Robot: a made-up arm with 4 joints.
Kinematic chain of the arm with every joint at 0, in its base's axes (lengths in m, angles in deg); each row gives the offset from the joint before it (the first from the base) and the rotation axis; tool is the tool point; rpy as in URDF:
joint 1: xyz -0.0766 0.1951 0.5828 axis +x
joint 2: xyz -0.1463 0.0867 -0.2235 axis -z
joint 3: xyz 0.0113 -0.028 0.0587 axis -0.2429 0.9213 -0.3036
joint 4: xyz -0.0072 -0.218 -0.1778 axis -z
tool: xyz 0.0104 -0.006 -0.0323 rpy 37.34 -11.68 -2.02
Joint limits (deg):
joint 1: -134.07..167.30
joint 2: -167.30..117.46
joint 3: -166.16..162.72
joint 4: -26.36..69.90
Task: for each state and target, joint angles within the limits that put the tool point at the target. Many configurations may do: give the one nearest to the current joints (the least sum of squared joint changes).
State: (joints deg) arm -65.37 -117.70 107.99 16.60
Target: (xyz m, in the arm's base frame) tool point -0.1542 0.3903 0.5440
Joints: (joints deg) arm -55.20 -129.38 162.41 17.73
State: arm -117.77 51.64 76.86 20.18
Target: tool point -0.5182 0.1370 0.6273
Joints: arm -131.49 29.49 88.23 23.69
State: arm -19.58 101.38 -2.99 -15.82
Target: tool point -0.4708 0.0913 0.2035
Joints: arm -32.30 101.56 -1.44 -11.18
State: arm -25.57 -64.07 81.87 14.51
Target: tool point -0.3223 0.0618 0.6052
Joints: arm 9.23 -21.27 117.64 7.78
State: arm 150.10 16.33 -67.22 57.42
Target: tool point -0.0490 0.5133 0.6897
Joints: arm 138.73 24.14 -63.27 57.54
